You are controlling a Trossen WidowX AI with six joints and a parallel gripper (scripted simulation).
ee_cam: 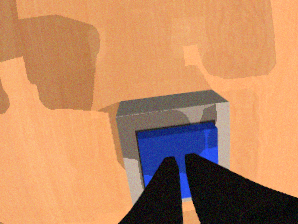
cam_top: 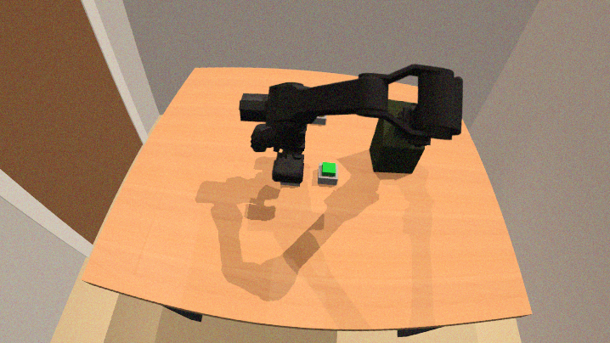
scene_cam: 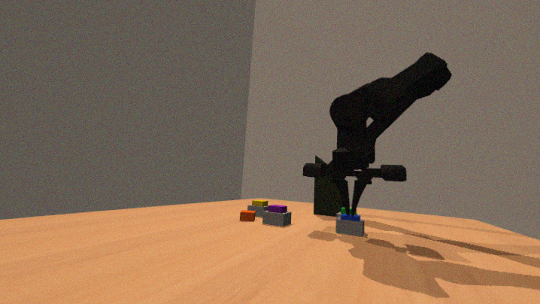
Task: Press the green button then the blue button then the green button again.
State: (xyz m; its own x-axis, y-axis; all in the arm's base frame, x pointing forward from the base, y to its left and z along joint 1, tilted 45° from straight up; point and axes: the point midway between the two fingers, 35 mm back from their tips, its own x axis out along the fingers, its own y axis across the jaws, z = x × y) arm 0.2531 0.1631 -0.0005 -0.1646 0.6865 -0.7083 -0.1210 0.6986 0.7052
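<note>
The blue button is 1 cm below my gripper tip. The rest, counted from my gripper tip: orange block (5 cm ahead, 22 cm to the right, 2 cm below); then purple button (3 cm ahead, 15 cm to the right); then green button (9 cm behind, 2 cm to the right).
</note>
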